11 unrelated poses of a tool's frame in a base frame.
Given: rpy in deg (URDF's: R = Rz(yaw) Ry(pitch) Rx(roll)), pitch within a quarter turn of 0, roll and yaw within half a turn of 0; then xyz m.
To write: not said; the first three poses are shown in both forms.
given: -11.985 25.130 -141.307 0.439 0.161 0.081
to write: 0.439 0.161 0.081 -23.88 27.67 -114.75
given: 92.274 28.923 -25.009 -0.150 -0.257 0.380
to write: -0.150 -0.257 0.380 61.06 91.99 -116.11
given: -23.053 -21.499 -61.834 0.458 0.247 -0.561
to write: 0.458 0.247 -0.561 -135.17 31.12 68.90
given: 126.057 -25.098 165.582 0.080 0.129 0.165
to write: 0.080 0.129 0.165 120.09 122.21 92.74
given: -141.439 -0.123 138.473 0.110 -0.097 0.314
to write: 0.110 -0.097 0.314 -90.20 141.44 -131.68
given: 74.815 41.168 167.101 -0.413 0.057 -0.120
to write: -0.413 0.057 -0.120 47.82 78.63 87.23
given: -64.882 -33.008 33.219 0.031 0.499 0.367
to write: 0.031 0.499 0.367 -125.66 69.15 137.55
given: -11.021 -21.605 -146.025 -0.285 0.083 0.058
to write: -0.285 0.083 0.058 -154.23 24.13 6.10
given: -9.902 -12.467 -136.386 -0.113 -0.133 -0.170
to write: -0.113 -0.133 -0.170 -142.12 15.87 4.65
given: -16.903 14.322 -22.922 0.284 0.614 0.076
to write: 0.284 0.614 0.076 -48.71 22.02 27.93
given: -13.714 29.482 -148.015 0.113 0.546 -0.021
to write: 0.113 0.546 -0.021 -22.75 32.25 -121.64
